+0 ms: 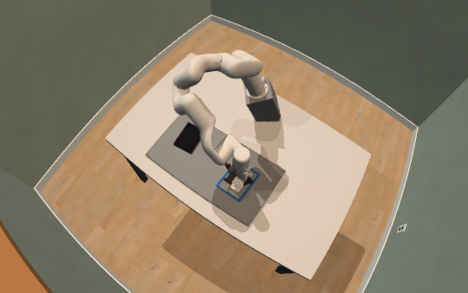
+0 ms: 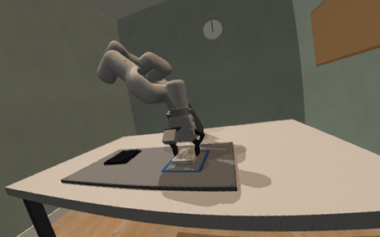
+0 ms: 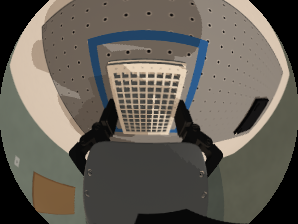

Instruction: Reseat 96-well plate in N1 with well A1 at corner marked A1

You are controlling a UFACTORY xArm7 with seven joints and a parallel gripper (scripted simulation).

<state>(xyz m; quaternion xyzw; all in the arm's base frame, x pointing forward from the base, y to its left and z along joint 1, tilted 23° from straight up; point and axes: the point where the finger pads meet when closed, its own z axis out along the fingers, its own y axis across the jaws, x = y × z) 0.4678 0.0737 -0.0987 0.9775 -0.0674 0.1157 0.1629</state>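
Right now the white 96-well plate is 10 mm below my hand. Also, from my hand: black plate nest N1: 350 mm to the right, 100 mm behind, 30 mm below.
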